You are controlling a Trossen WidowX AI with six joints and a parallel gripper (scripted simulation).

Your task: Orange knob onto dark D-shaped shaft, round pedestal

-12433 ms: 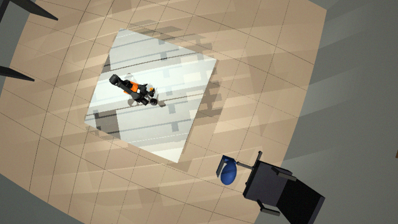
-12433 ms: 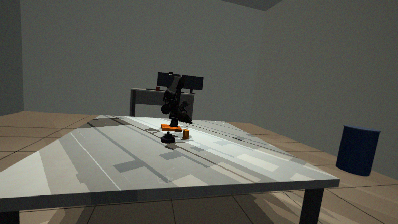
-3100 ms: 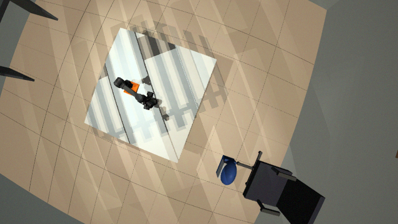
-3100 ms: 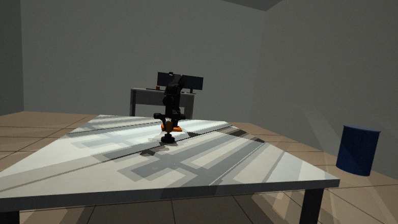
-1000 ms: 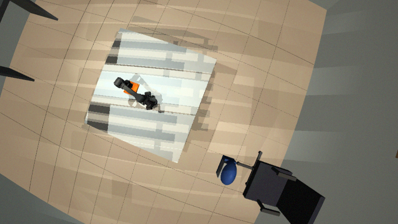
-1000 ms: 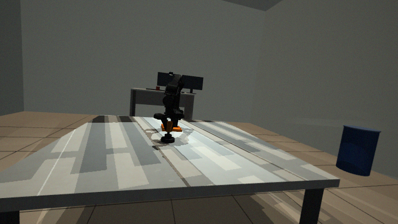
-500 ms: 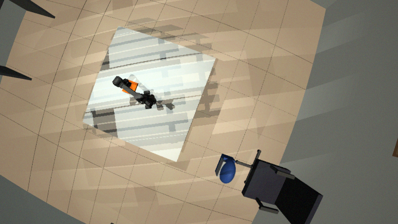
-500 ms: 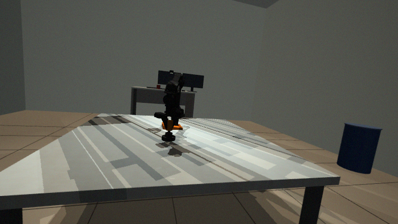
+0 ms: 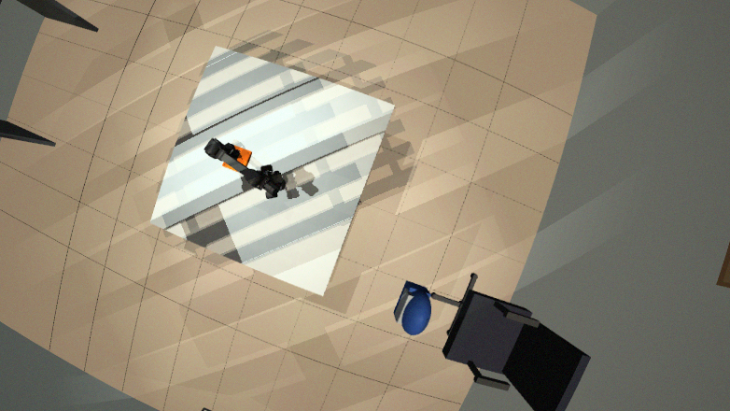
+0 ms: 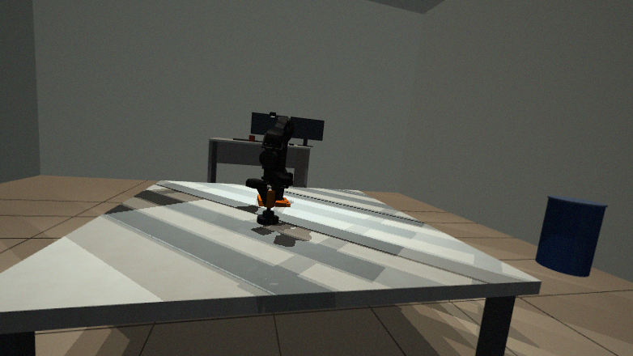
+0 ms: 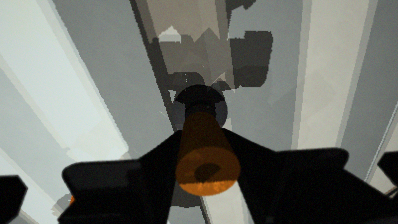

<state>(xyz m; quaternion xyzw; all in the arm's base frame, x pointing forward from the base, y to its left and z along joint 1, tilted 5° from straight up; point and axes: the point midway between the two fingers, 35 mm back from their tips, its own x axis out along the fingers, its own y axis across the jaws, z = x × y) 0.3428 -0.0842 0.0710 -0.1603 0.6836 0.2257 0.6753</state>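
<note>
My gripper tip is 2 cm below the orange knob. Also, from my gripper tip: round dark pedestal: 4 cm below.
</note>
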